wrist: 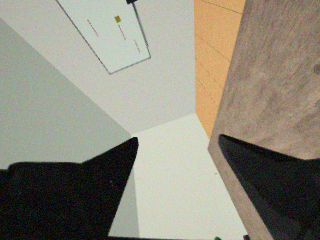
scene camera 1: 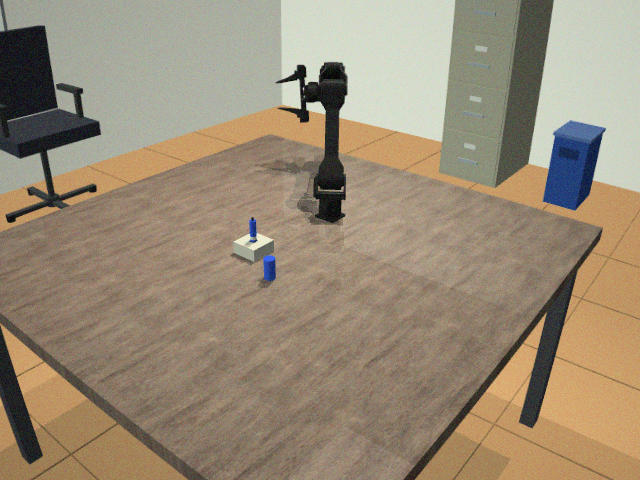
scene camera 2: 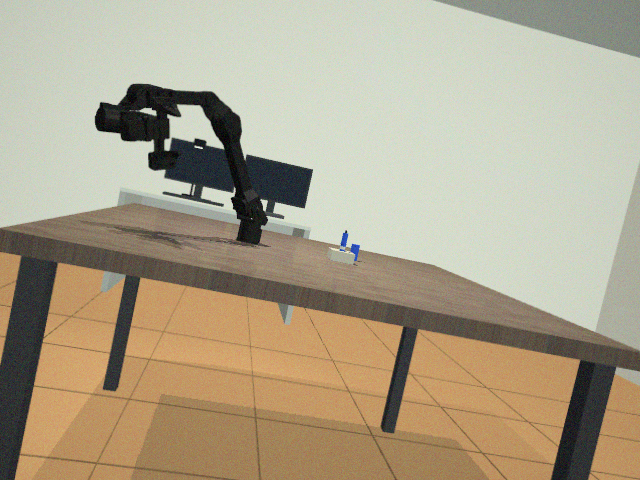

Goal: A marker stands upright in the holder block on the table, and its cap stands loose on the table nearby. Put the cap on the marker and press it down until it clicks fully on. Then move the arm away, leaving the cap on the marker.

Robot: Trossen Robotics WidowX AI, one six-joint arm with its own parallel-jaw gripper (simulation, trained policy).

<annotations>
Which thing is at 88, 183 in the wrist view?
My gripper.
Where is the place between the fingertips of my gripper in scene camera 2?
179, 135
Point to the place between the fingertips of my gripper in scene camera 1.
At 276, 95
</annotations>
